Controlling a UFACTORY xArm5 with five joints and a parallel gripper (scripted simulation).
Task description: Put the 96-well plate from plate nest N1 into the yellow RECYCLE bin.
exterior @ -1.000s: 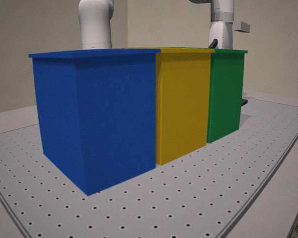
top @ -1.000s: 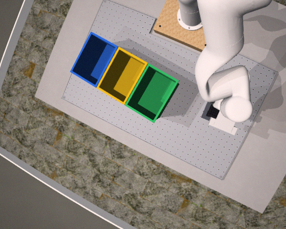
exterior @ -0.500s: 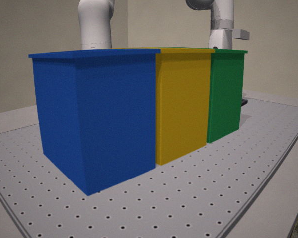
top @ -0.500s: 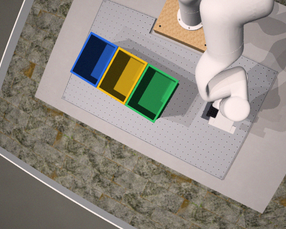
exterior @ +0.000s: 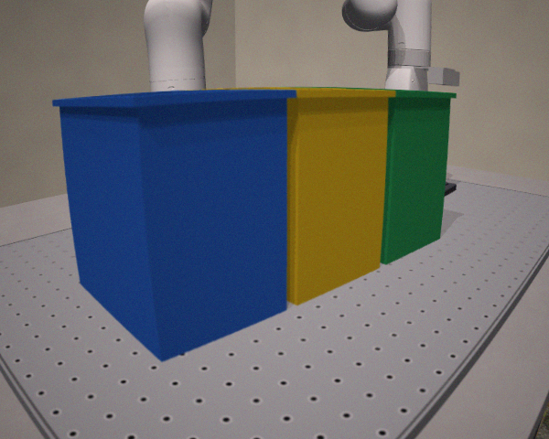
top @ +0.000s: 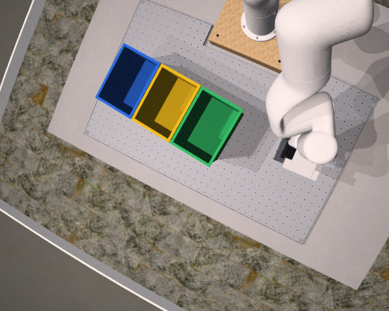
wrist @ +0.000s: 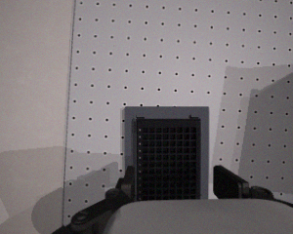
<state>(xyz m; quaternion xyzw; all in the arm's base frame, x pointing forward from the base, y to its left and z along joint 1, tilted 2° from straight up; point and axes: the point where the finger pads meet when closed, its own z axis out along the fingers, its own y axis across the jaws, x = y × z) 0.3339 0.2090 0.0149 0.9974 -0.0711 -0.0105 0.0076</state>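
My hand is 5 cm above the 96-well plate. Round my hand: green bin 2 cm ahead, 28 cm to the right, 2 cm above; then grey plate nest 6 cm below; then yellow bin 2 cm behind, 41 cm to the right, 2 cm above.
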